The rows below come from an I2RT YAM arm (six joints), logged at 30 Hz.
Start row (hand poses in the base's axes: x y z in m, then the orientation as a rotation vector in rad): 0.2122 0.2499 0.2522 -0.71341 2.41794 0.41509
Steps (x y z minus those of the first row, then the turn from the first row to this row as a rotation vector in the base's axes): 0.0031 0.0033 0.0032 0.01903 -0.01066 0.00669; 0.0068 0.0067 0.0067 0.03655 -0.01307 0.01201; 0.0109 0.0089 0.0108 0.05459 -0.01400 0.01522; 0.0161 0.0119 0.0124 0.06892 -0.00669 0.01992; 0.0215 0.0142 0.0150 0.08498 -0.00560 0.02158; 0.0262 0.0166 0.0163 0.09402 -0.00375 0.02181; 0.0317 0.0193 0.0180 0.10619 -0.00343 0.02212; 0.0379 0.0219 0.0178 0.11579 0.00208 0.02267; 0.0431 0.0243 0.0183 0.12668 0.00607 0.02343; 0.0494 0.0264 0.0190 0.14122 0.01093 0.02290; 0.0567 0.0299 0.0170 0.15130 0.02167 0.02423; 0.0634 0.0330 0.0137 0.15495 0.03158 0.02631; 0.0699 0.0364 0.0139 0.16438 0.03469 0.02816; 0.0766 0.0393 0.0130 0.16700 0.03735 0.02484; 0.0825 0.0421 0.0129 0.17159 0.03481 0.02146; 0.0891 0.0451 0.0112 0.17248 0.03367 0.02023; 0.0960 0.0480 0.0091 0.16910 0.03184 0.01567; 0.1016 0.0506 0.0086 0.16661 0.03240 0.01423; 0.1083 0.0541 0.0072 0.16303 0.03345 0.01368
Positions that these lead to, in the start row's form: 0.2153 0.2532 0.2554 -0.71387 2.39911 0.43536; 0.2190 0.2566 0.2589 -0.71288 2.38877 0.45691; 0.2231 0.2588 0.2630 -0.70896 2.38004 0.47882; 0.2283 0.2618 0.2646 -0.70810 2.37985 0.50079; 0.2337 0.2641 0.2672 -0.70298 2.37391 0.52061; 0.2384 0.2665 0.2685 -0.69916 2.37185 0.53204; 0.2439 0.2692 0.2702 -0.69412 2.36701 0.54638; 0.2501 0.2718 0.2700 -0.69023 2.36788 0.56031; 0.2553 0.2742 0.2705 -0.68609 2.36668 0.57508; 0.2616 0.2763 0.2712 -0.67865 2.36498 0.59394; 0.2689 0.2798 0.2692 -0.67514 2.36996 0.61130; 0.2756 0.2829 0.2659 -0.67546 2.37676 0.62121; 0.2821 0.2863 0.2661 -0.67327 2.37484 0.63433; 0.2888 0.2892 0.2652 -0.66784 2.37699 0.63730; 0.2947 0.2920 0.2651 -0.66176 2.37354 0.63992; 0.3013 0.2950 0.2634 -0.65992 2.37245 0.63987; 0.3082 0.2979 0.2613 -0.65597 2.37356 0.63324; 0.3138 0.3005 0.2608 -0.65530 2.37558 0.63008; 0.3205 0.3040 0.2594 -0.65618 2.37829 0.62627
